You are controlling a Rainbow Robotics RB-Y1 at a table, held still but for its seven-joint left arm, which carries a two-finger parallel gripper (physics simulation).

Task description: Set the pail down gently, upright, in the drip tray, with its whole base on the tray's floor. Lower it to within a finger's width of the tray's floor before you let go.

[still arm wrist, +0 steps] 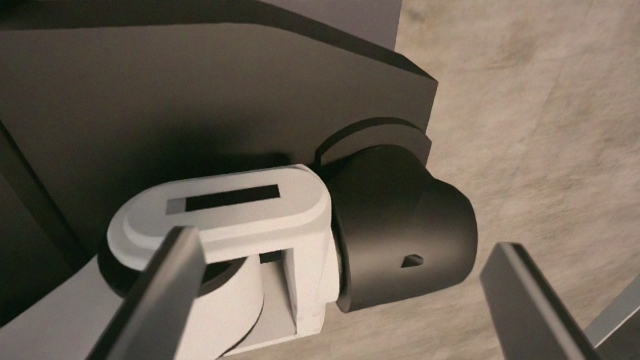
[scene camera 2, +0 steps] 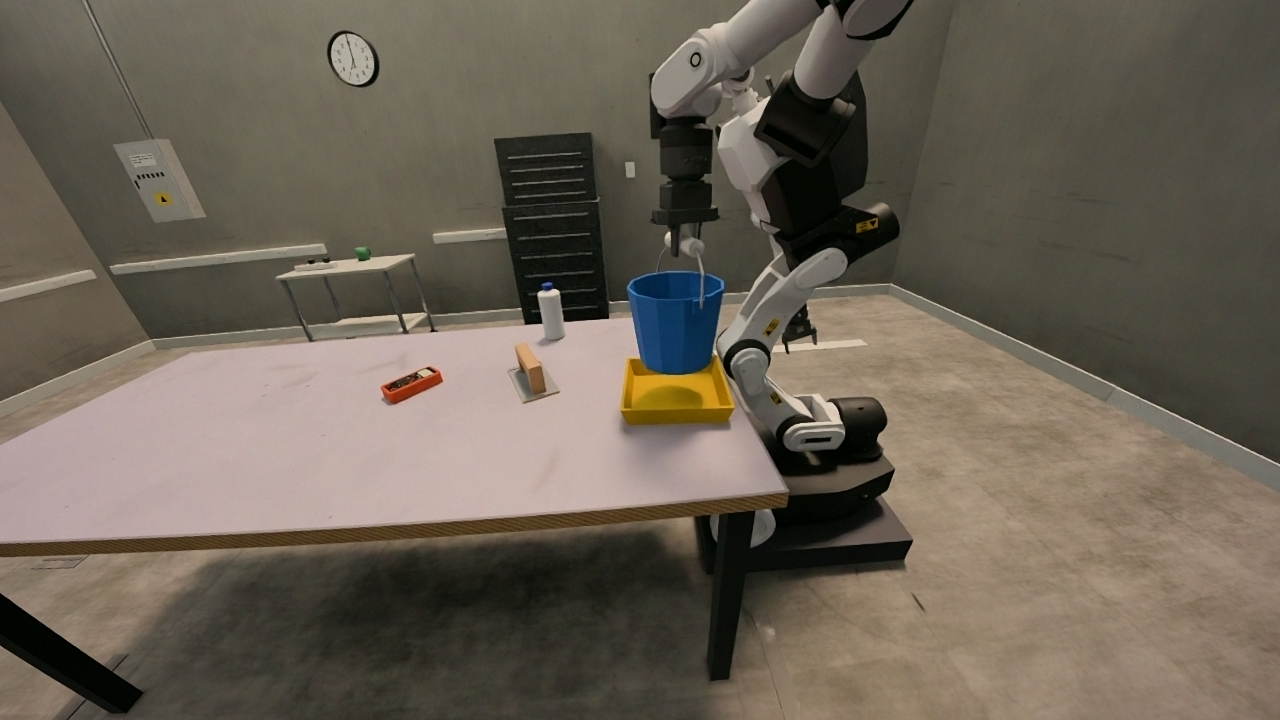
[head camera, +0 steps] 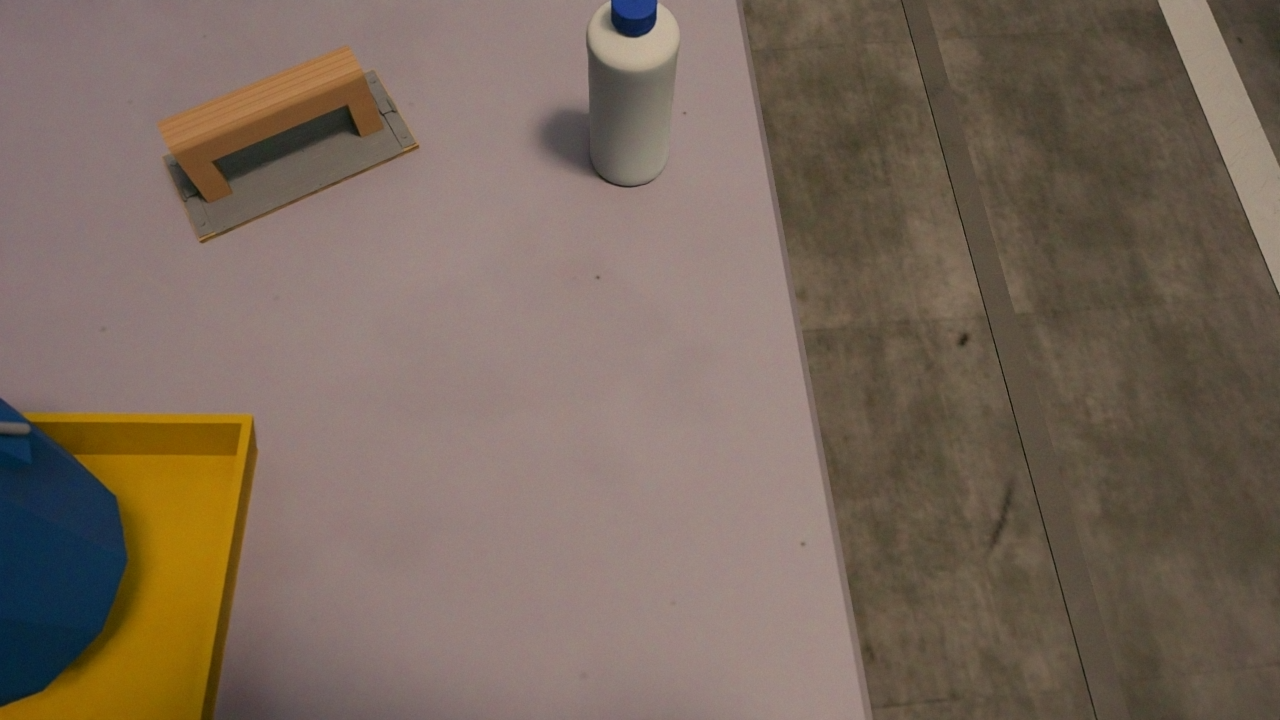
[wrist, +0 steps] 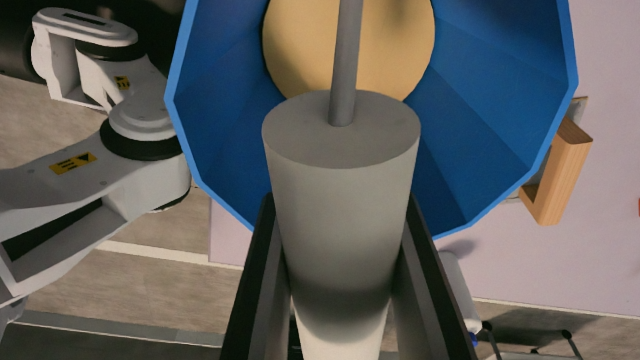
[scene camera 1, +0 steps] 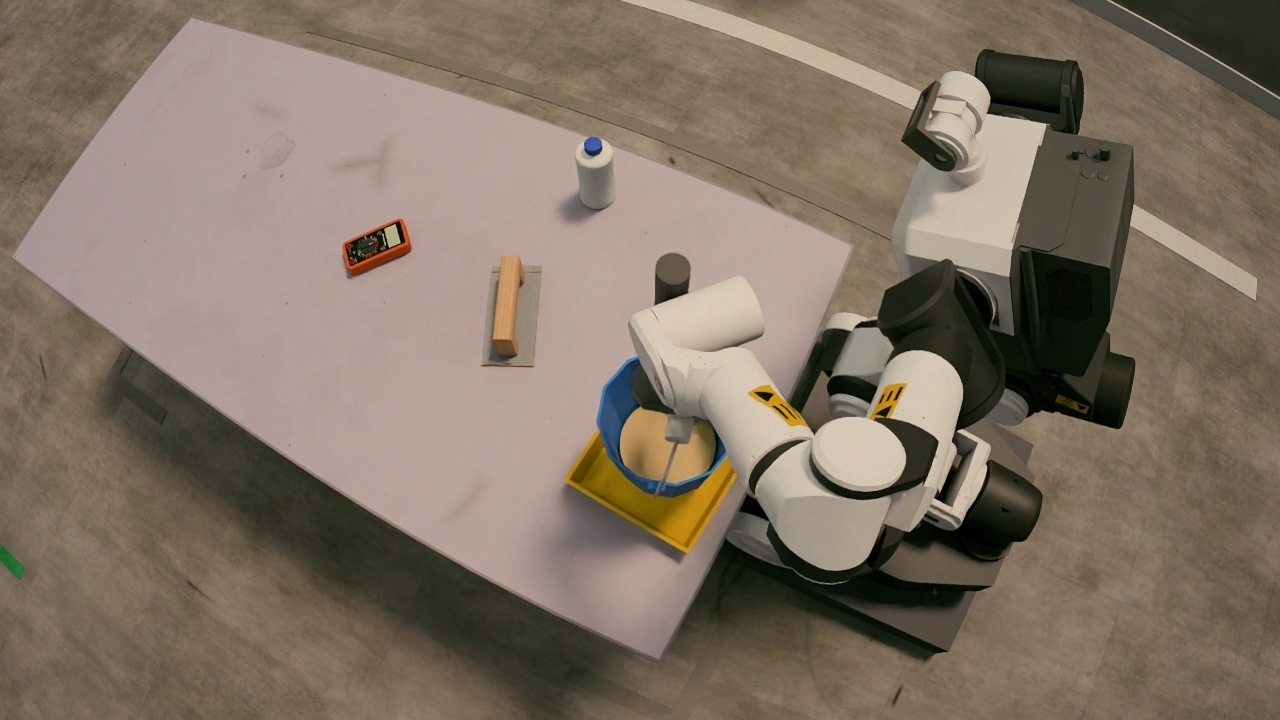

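Note:
The blue pail [head camera: 53,573] [scene camera 1: 617,411] [scene camera 2: 675,326] [wrist: 475,125] hangs upright by its wire handle over the yellow drip tray [head camera: 179,501] [scene camera 1: 666,519] [scene camera 2: 677,416]. A tan disc shows inside it. In scene camera 2 its base stands clear above the tray's floor, between the left and right walls, with a shadow below; the exact gap is hard to tell. My gripper [scene camera 2: 686,243] [wrist: 340,200] is shut on the pail's pale cylindrical handle grip, a finger on each side. In the head camera the pail is cut off at the left edge and the gripper does not show.
A wooden-handled float [head camera: 268,98] [scene camera 1: 508,304] [scene camera 2: 529,368] [wrist: 560,170], a white bottle with a blue cap [head camera: 631,107] [scene camera 1: 596,179] [scene camera 2: 551,313] and an orange multimeter [scene camera 1: 375,247] [scene camera 2: 411,384] are on the table, apart from the tray. The tray sits near the table's robot-side edge.

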